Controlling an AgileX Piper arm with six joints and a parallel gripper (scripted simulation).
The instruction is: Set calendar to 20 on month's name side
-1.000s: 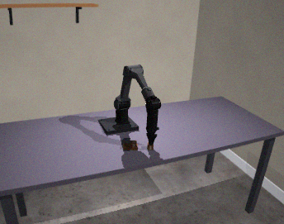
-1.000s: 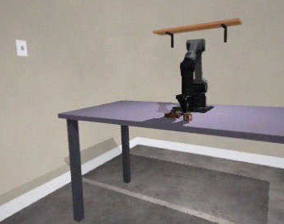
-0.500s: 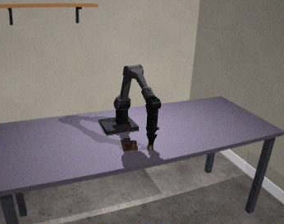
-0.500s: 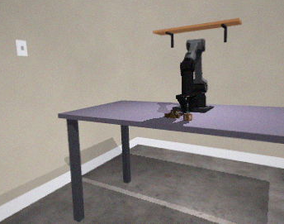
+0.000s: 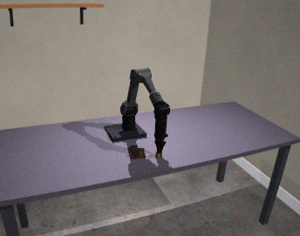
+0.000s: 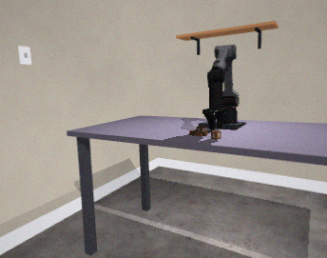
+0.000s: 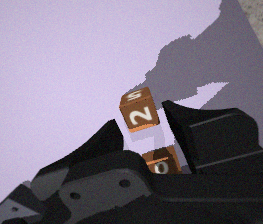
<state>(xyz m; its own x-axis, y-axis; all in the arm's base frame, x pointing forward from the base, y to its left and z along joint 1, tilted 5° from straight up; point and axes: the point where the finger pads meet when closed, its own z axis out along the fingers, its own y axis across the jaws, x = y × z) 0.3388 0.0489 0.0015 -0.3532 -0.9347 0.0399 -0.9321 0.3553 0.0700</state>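
The brown tray is 10 cm to the right of my hand, 4 cm below it and 4 cm behind it.
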